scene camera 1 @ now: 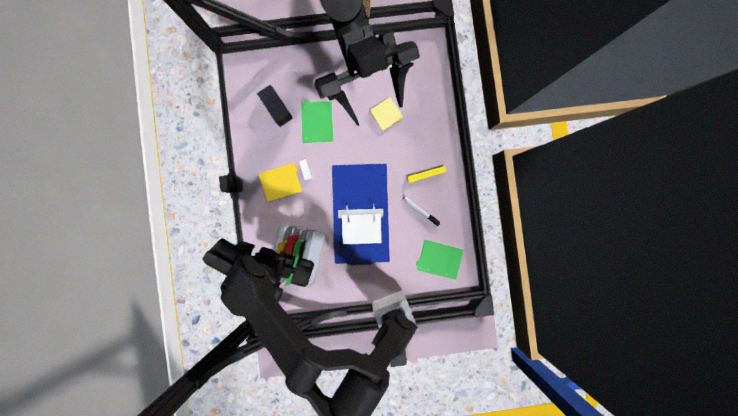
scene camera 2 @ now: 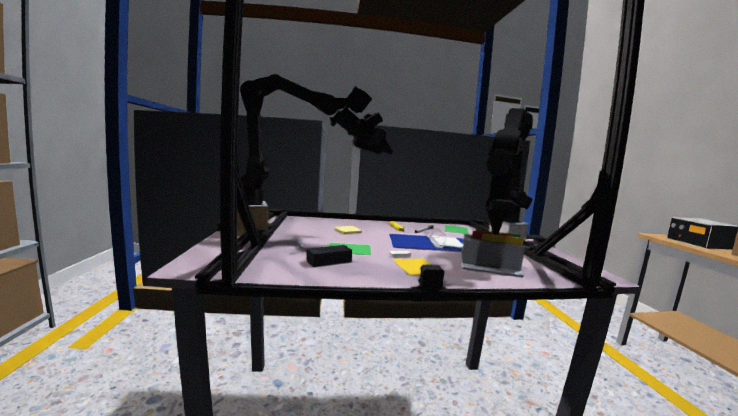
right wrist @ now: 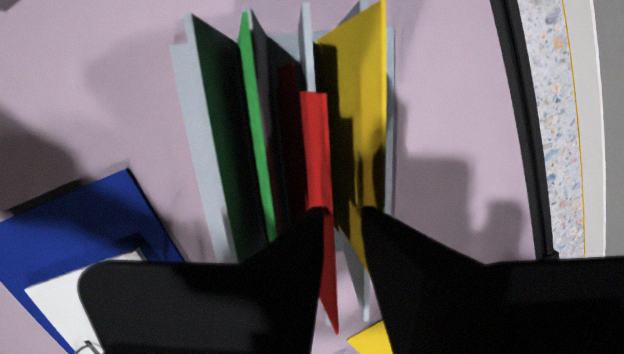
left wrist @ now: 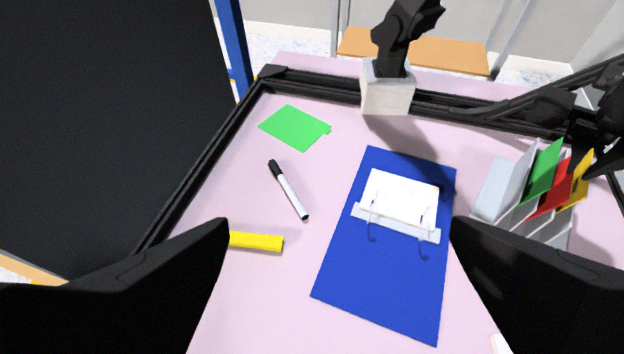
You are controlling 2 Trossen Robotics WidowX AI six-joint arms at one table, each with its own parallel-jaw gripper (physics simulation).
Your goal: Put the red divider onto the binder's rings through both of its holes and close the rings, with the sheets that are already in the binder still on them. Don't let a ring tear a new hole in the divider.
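Pixels of known places: left gripper, fingertip midpoint: (scene camera 1: 379, 116) (scene camera 2: 386, 153) (left wrist: 339, 227); right gripper, fingertip midpoint: (scene camera 1: 281, 257) (scene camera 2: 495, 234) (right wrist: 342, 217) (left wrist: 575, 175); left arm's base, origin of the base link: (scene camera 2: 251, 203); right arm's base, origin of the base link: (scene camera 1: 396, 322) (scene camera 2: 509, 221) (left wrist: 388, 69).
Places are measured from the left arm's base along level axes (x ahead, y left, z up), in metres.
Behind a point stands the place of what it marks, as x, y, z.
The blue binder (scene camera 1: 360, 186) {0.504, -0.225, -0.096} (scene camera 2: 413, 241) {0.508, -0.235, -0.096} (left wrist: 380, 270) {0.505, -0.224, -0.096} lies open with white sheets (scene camera 1: 361, 229) {0.624, -0.285, -0.088} (left wrist: 400, 195) {0.625, -0.284, -0.088} at its two thin rings; I cannot tell whether the rings are open. The red divider (scene camera 1: 291, 243) {0.563, -0.475, -0.027} (left wrist: 555, 192) {0.570, -0.482, -0.024} (right wrist: 317, 150) {0.609, -0.521, -0.011} stands upright in a grey rack (scene camera 1: 315, 245) {0.601, -0.434, -0.093} (scene camera 2: 488, 253) {0.564, -0.513, -0.056} (right wrist: 185, 100) {0.675, -0.476, -0.093} between a green and a yellow one. My right gripper (scene camera 2: 496, 231) {0.584, -0.509, -0.005} (left wrist: 575, 175) {0.584, -0.509, -0.005} (right wrist: 342, 217) {0.584, -0.509, -0.005} is slightly open and empty over the rack; in its wrist view one fingertip overlaps the red divider, the other is before the yellow. My left gripper (scene camera 1: 379, 115) {0.430, -0.134, 0.199} (scene camera 2: 387, 151) {0.430, -0.134, 0.199} (left wrist: 339, 227) {0.430, -0.134, 0.199} is wide open, empty, high above the table.
Loose green dividers (scene camera 1: 316, 121) {0.258, -0.252, -0.098} (scene camera 1: 439, 259) {0.821, -0.114, -0.097}, a yellow divider (scene camera 1: 280, 182) {0.376, -0.440, -0.097}, a white block (scene camera 1: 305, 169) {0.379, -0.351, -0.087}, a black block (scene camera 1: 274, 105) {0.169, -0.341, -0.065}, yellow notes (scene camera 1: 386, 114) {0.344, -0.049, -0.089}, a yellow bar (scene camera 1: 426, 174) {0.568, -0.028, -0.086} and a marker (scene camera 1: 421, 210) {0.659, -0.094, -0.087} lie around the binder. A black frame (scene camera 1: 466, 155) {0.574, 0.108, -0.080} borders the table.
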